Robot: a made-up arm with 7 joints. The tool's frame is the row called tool.
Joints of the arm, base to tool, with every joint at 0 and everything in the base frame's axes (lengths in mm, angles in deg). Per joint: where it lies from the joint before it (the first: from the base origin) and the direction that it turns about. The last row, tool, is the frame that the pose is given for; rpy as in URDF.
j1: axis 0 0 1 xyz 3.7 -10.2 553.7
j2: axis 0 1 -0.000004 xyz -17.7 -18.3 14.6
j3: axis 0 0 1 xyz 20.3 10.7 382.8
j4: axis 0 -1 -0.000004 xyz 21.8 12 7.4
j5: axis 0 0.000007 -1 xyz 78.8 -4.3 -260.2
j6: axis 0 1 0.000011 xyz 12.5 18.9 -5.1
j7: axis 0 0.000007 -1 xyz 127.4 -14.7 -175.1
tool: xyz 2.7 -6.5 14 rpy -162.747 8.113 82.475
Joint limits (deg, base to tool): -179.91..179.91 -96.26..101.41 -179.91..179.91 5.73..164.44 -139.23..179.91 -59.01..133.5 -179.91..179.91
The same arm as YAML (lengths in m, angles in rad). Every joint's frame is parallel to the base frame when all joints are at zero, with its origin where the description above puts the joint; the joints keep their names.
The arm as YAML. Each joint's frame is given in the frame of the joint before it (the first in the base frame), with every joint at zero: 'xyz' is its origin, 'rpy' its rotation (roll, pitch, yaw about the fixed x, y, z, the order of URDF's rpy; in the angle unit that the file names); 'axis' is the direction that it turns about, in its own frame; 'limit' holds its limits. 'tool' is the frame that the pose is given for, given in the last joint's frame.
units:
  length: m
  angle: rad
joints:
  - name: j1
    type: revolute
    origin:
      xyz: [0.0037, -0.0102, 0.5537]
      rpy: [0.0, 0.0, 0.0]
    axis: [0.0, 0.0, 1.0]
    limit:
      lower: -3.14
      upper: 3.14
  - name: j2
    type: revolute
    origin:
      xyz: [-0.0177, -0.0183, 0.0146]
      rpy: [0.0, 0.0, 0.0]
    axis: [0.0, 1.0, 0.0]
    limit:
      lower: -1.6801
      upper: 1.7699
  - name: j3
    type: revolute
    origin:
      xyz: [0.0203, 0.0107, 0.3828]
      rpy: [0.0, 0.0, 0.0]
    axis: [0.0, 0.0, 1.0]
    limit:
      lower: -3.14
      upper: 3.14
  - name: j4
    type: revolute
    origin:
      xyz: [0.0218, 0.012, 0.0074]
      rpy: [0.0, 0.0, 0.0]
    axis: [0.0, -1.0, 0.0]
    limit:
      lower: 0.1
      upper: 2.87
  - name: j5
    type: revolute
    origin:
      xyz: [0.0788, -0.0043, -0.2602]
      rpy: [0.0, 0.0, 0.0]
    axis: [0.0, 0.0, -1.0]
    limit:
      lower: -2.43
      upper: 3.14
  - name: j6
    type: revolute
    origin:
      xyz: [0.0125, 0.0189, -0.0051]
      rpy: [0.0, 0.0, 0.0]
    axis: [0.0, 1.0, 0.0]
    limit:
      lower: -1.0299
      upper: 2.33
  - name: j7
    type: revolute
    origin:
      xyz: [0.1274, -0.0147, -0.1751]
      rpy: [0.0, 0.0, 0.0]
    axis: [0.0, 0.0, -1.0]
    limit:
      lower: -3.14
      upper: 3.14
tool:
  origin:
    xyz: [0.0027, -0.0065, 0.014]
    rpy: [-2.8405, 0.1416, 1.4395]

